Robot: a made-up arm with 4 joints. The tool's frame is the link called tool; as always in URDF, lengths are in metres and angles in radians.
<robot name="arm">
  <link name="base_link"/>
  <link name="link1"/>
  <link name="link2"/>
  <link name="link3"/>
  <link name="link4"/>
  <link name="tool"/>
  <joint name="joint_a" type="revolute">
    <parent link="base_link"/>
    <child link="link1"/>
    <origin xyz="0 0 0.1" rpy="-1.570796 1.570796 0"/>
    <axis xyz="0 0 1"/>
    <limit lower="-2.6" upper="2.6" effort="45" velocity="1.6"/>
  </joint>
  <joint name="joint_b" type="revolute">
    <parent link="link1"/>
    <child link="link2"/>
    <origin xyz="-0.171 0.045 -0.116" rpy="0 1.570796 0"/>
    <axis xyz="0 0 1"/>
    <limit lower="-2.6" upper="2.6" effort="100" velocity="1.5"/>
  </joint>
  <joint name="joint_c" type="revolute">
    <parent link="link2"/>
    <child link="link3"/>
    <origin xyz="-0.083 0.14 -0.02" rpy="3.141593 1.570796 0"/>
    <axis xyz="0 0 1"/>
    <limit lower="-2.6" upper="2.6" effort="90" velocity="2.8"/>
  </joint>
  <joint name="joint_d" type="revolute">
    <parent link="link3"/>
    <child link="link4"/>
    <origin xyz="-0.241 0.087 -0.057" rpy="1.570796 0 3.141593"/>
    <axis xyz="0 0 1"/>
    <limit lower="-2.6" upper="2.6" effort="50" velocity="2.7"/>
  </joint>
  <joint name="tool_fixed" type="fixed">
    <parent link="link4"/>
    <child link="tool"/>
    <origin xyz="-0.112 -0.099 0.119" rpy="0 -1.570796 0"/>
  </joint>
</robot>
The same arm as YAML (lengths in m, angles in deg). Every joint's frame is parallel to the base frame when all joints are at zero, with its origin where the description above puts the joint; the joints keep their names.
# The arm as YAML. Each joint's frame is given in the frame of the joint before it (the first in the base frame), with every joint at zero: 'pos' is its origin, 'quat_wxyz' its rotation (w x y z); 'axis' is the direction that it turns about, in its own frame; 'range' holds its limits. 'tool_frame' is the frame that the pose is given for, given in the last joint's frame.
length_unit: m
angle_unit: deg
joints:
  - joint: joint_a
    pos: [0.0, 0.0, 0.1]
    quat_wxyz: [1.0, 0.0, 0.0, 0.0]
    axis: "+y"
    range: [-148.97, 148.97]
  - joint: joint_b
    pos: [-0.045, -0.116, 0.171]
    quat_wxyz: [1.0, 0.0, 0.0, 0.0]
    axis: "-z"
    range: [-148.97, 148.97]
  - joint: joint_c
    pos: [-0.14, 0.083, 0.02]
    quat_wxyz: [1.0, 0.0, 0.0, 0.0]
    axis: "+y"
    range: [-148.97, 148.97]
  - joint: joint_d
    pos: [0.087, -0.057, -0.241]
    quat_wxyz: [1.0, 0.0, 0.0, 0.0]
    axis: "+x"
    range: [-148.97, 148.97]
tool_frame:
  pos: [0.119, -0.099, 0.112]
  quat_wxyz: [1.0, 0.0, 0.0, 0.0]

